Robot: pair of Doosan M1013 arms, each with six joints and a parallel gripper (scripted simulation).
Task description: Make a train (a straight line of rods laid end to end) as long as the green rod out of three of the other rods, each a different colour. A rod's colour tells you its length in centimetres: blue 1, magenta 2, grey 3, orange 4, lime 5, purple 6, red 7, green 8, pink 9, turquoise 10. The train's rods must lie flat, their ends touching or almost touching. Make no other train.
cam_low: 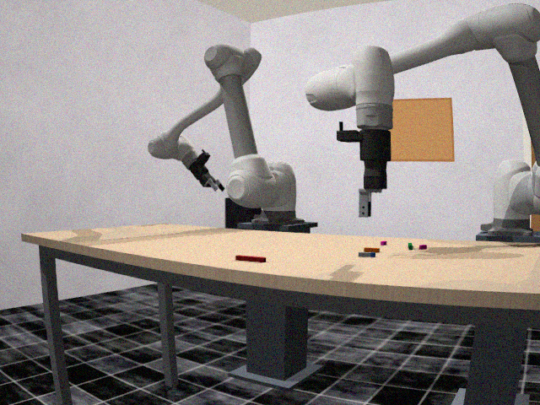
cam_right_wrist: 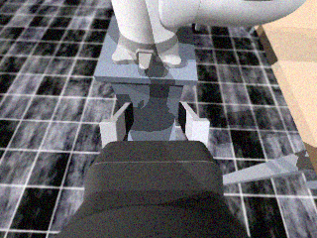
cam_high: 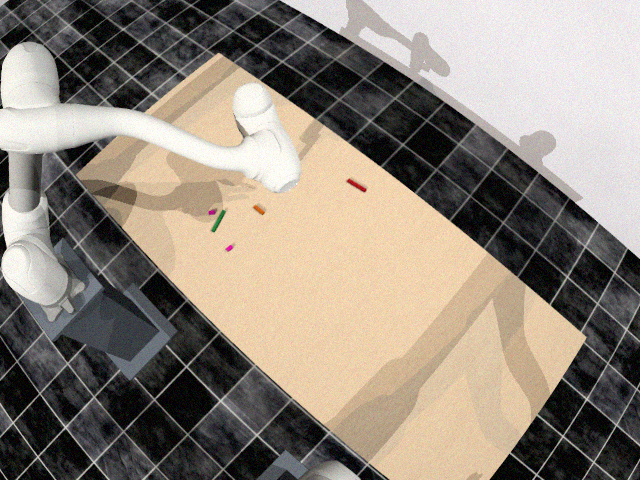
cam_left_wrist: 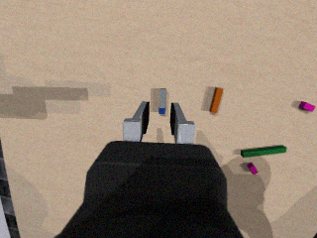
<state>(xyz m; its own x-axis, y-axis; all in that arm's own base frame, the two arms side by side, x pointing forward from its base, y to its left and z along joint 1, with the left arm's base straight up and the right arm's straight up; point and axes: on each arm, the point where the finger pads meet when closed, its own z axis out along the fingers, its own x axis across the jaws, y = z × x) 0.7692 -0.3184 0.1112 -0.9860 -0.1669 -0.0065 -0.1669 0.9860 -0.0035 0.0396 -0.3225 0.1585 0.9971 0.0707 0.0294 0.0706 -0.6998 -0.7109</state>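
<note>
My left hand is 9 cm past the orange rod, 2 cm to the left of it and 11 cm above it. Round my left hand: blue rod 1 cm behind, 2 cm to the left, 11 cm below; then grey rod 11 cm below; then green rod 21 cm behind, 5 cm to the left, 11 cm below.
</note>
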